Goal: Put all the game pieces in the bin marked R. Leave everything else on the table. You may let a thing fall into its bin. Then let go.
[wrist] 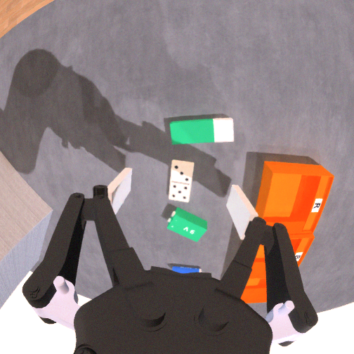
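A white domino with black dots (181, 181) lies flat on the grey table, near the middle of the wrist view. My gripper (180, 187) is open and empty, with one finger pad to the left of the domino and the other to its right. The pads stand well apart from it, and the gripper is above the table. The bin marked R (282, 192) is an orange compartment at the right, beyond the right finger. Its inside is partly visible and its label shows on the right wall.
A green and white block (200, 131) lies above the domino in the view. A green 9V battery (187, 224) lies just below it. A blue object (186, 269) is partly hidden by the gripper body. More orange compartments (295, 245) adjoin the R bin. A pale block-like surface (22, 220) is at the left.
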